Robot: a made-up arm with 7 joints. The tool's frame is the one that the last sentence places.
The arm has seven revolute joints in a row. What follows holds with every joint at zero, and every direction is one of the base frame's. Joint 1 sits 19 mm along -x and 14 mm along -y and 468 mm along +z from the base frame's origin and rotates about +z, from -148.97 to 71.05 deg. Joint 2 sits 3 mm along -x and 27 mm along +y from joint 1 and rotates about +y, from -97.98 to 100.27 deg. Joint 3 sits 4 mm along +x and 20 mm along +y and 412 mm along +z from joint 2 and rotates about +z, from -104.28 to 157.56 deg. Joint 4 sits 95 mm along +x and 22 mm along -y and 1 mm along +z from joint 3 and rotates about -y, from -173.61 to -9.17 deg. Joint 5 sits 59 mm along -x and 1 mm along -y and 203 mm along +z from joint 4 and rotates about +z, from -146.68 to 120.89 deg. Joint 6 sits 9 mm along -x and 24 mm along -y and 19 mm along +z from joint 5 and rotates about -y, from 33.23 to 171.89 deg. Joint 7 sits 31 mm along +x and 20 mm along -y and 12 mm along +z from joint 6 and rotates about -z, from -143.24 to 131.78 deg. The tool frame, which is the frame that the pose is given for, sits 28 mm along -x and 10 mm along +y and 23 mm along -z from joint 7; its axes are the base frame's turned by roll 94.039, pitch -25.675 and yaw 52.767 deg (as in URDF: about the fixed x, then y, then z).
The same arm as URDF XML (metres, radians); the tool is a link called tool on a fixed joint. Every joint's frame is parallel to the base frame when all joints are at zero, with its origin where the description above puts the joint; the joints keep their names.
<robot name="arm">
<joint name="tool_joint" type="fixed"><parent link="link7"/><child link="tool"/><origin xyz="-0.028 0.01 -0.023" rpy="1.6413 -0.4481 0.921"/></joint>
<joint name="joint 7" type="revolute"><parent link="link6"/><child link="link7"/><origin xyz="0.031 -0.02 0.012"/><axis xyz="0 0 -1"/><limit lower="-2.5" upper="2.3"/></joint>
<joint name="joint 6" type="revolute"><parent link="link5"/><child link="link6"/><origin xyz="-0.009 -0.024 0.019"/><axis xyz="0 -1 0"/><limit lower="0.58" upper="3"/></joint>
<joint name="joint 5" type="revolute"><parent link="link4"/><child link="link5"/><origin xyz="-0.059 -0.001 0.203"/><axis xyz="0 0 1"/><limit lower="-2.56" upper="2.1099"/></joint>
<joint name="joint 4" type="revolute"><parent link="link3"/><child link="link4"/><origin xyz="0.095 -0.022 0.001"/><axis xyz="0 -1 0"/><limit lower="-3.0301" upper="-0.16"/></joint>
<joint name="joint 3" type="revolute"><parent link="link2"/><child link="link3"/><origin xyz="0.004 0.02 0.412"/><axis xyz="0 0 1"/><limit lower="-1.82" upper="2.7499"/></joint>
<joint name="joint 2" type="revolute"><parent link="link1"/><child link="link2"/><origin xyz="-0.003 0.027 0"/><axis xyz="0 1 0"/><limit lower="-1.7101" upper="1.75"/></joint>
<joint name="joint 1" type="revolute"><parent link="base"/><child link="link1"/><origin xyz="-0.019 -0.014 0.468"/><axis xyz="0 0 1"/><limit lower="-2.6" upper="1.2401"/></joint>
<link name="base"/>
<link name="link1"/>
<link name="link2"/>
<link name="link3"/>
<link name="link4"/>
<link name="link5"/>
<link name="link6"/>
<link name="link7"/>
<link name="tool"/>
</robot>

